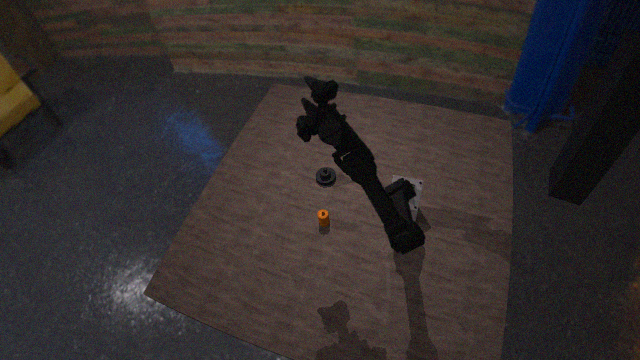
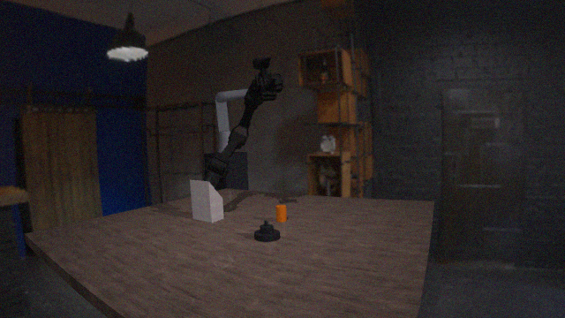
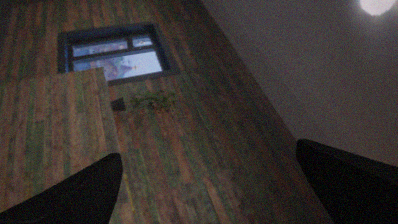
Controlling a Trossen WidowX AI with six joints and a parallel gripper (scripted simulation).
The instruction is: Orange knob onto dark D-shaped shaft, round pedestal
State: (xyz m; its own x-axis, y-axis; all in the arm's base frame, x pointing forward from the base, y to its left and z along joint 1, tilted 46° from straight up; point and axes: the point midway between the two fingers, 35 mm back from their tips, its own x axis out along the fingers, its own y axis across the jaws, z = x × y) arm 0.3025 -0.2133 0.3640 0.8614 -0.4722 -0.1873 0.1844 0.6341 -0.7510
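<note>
Now: the orange knob 20 mm behind my gripper tip, 60 mm to the left of it and 550 mm below it. The rest, counted from my gripper tip: dark round pedestal 60 mm ahead, 140 mm to the right, 550 mm below.
</note>
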